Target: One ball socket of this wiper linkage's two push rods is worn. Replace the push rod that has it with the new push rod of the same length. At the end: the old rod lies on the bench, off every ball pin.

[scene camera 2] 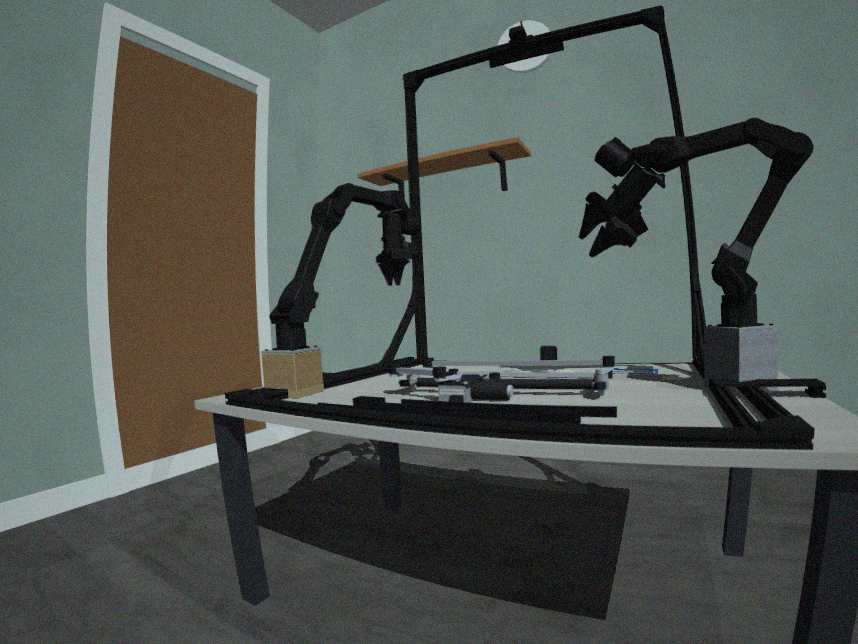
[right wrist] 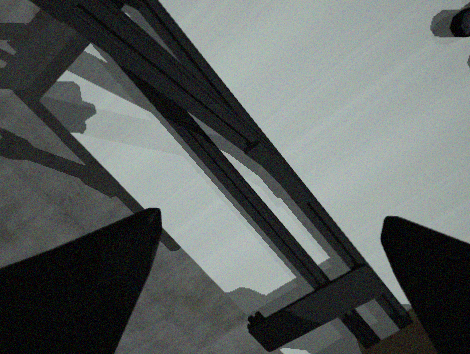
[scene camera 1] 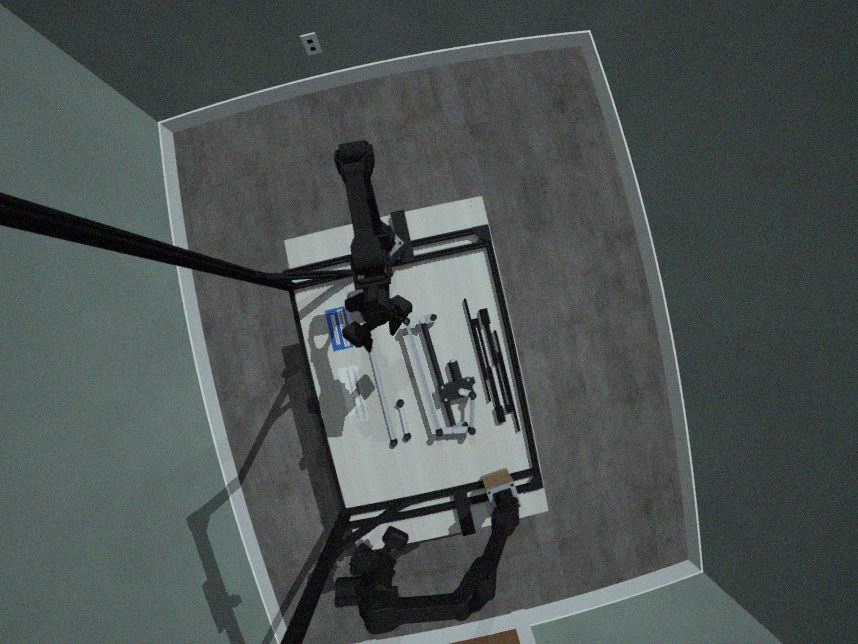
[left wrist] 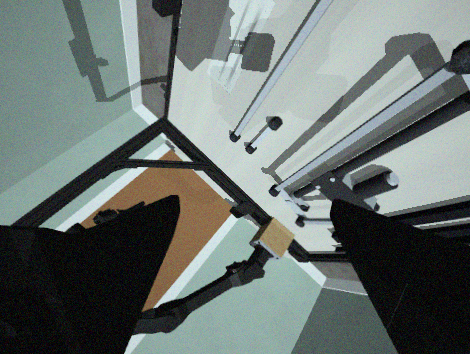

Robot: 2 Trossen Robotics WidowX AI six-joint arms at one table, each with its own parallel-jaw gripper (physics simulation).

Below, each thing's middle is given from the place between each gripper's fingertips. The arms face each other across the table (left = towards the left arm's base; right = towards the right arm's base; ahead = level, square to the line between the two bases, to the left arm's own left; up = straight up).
Now: left hand 27 cm above the wiper linkage (scene camera 2: 463, 387), 19 cm to the left of it and 11 cm short of it.
Right now the wiper linkage is 370 mm ahead of my right hand, 340 mm to the left of it and 220 mm below it.
